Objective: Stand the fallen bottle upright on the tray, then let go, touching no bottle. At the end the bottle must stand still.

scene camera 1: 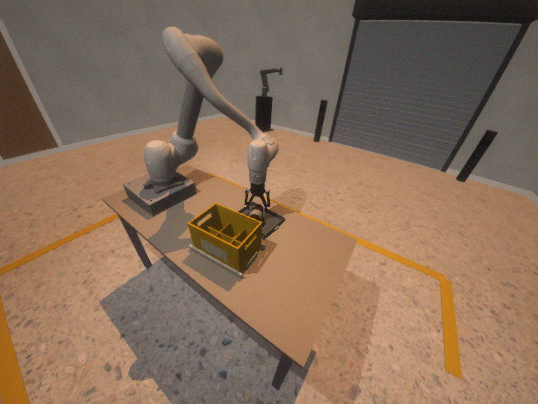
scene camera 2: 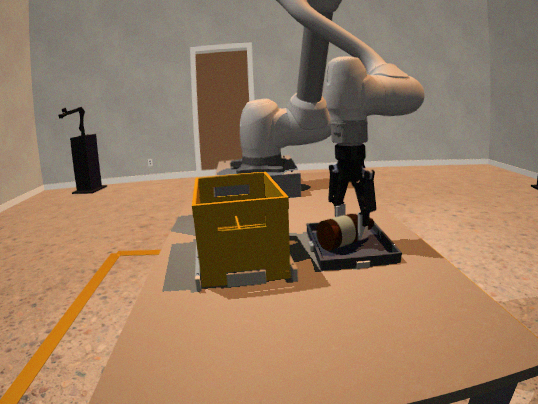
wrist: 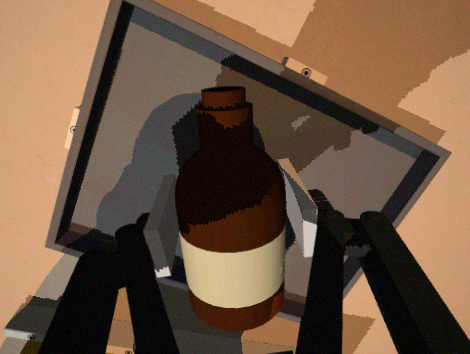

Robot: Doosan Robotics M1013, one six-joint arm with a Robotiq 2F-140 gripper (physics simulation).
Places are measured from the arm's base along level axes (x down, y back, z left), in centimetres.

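Pixels of known places: gripper, fingertip midpoint: [scene camera 2: 351,234] [wrist: 229,185]; arm's base, link origin: [scene camera 1: 165,182] [scene camera 2: 262,167].
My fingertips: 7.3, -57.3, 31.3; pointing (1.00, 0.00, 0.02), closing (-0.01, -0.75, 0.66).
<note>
Ahead of a thing's pixels: the offset from my fingertips to its top centre, as dx, dy, dz. Level surfaces: height alone.
The brown bottle {-5.5, -0.4, -0.5} [scene camera 1: 257,213] [scene camera 2: 344,231] [wrist: 232,272] with a cream label lies on its side, roughly level, low over the dark tray {-0.1, -1.7, -0.4} [scene camera 1: 273,222] [scene camera 2: 332,263] [wrist: 155,65]. In the wrist view its neck points to the top and its base overlaps the tray's near rim. I cannot tell whether its underside touches the tray. My gripper [scene camera 1: 257,206] [scene camera 2: 350,220] [wrist: 229,185] points down and is shut on the bottle, one grey finger pad on each side of the body, at the shoulder and the upper edge of the label.
A yellow crate {-15.1, -8.9, -26.9} [scene camera 1: 200,241] [scene camera 2: 242,250] with dividers stands close beside the tray, held by pale strips on the table {dx +2.4} [scene camera 1: 305,275] [scene camera 2: 320,330]. The robot's base block [scene camera 1: 160,200] [scene camera 2: 290,184] is at the table's far end. Small light brackets sit at the tray's outer sides.
</note>
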